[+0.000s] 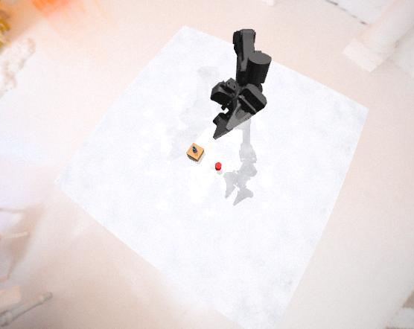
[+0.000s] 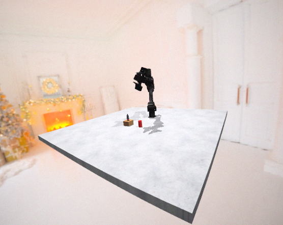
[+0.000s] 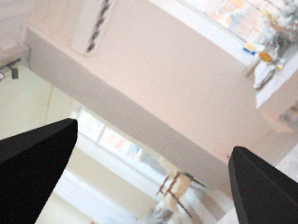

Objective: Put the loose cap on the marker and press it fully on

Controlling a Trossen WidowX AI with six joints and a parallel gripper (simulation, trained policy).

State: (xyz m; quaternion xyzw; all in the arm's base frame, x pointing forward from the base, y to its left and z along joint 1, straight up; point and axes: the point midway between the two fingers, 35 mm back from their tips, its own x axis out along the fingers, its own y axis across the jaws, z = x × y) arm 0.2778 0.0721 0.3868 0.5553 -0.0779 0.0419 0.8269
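My gripper tip is 37 cm above the red cap. Round my gripper tip: holder block: 37 cm below, 13 cm to the right, 1 cm behind.
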